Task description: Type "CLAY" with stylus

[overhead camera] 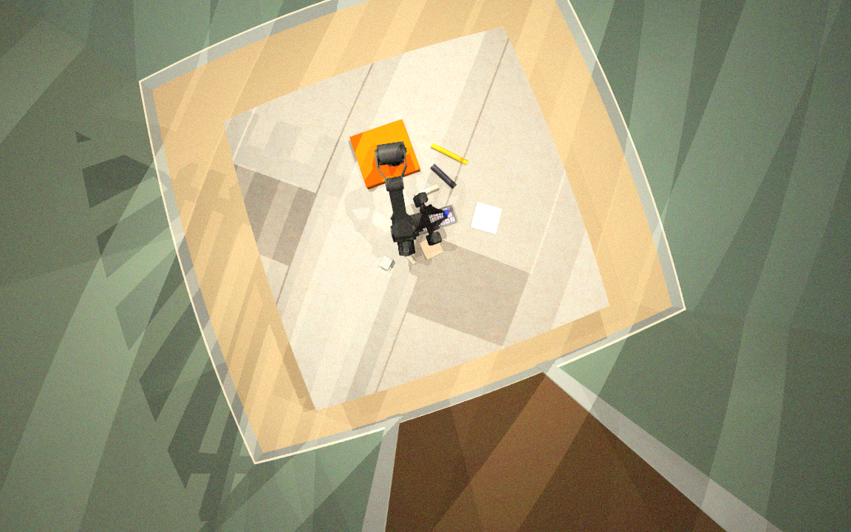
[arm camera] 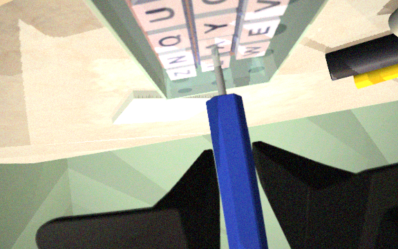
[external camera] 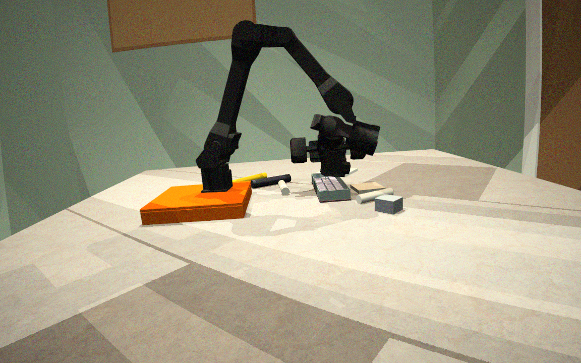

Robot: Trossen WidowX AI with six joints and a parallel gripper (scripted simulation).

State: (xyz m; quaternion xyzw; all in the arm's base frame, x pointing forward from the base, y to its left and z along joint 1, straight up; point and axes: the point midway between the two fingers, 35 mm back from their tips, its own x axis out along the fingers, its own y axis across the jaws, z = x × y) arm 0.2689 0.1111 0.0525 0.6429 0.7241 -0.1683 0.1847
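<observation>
Now: gripper tip 110 mm short of the tan card, 70 mm to the left of it and 70 mm above it. Round my gripper tip: dark cylinder (160 mm behind, 30 mm to the left, 60 mm below); yellow marker (240 mm behind, 70 mm to the left, 60 mm below); blue stylus (10 mm below).
</observation>
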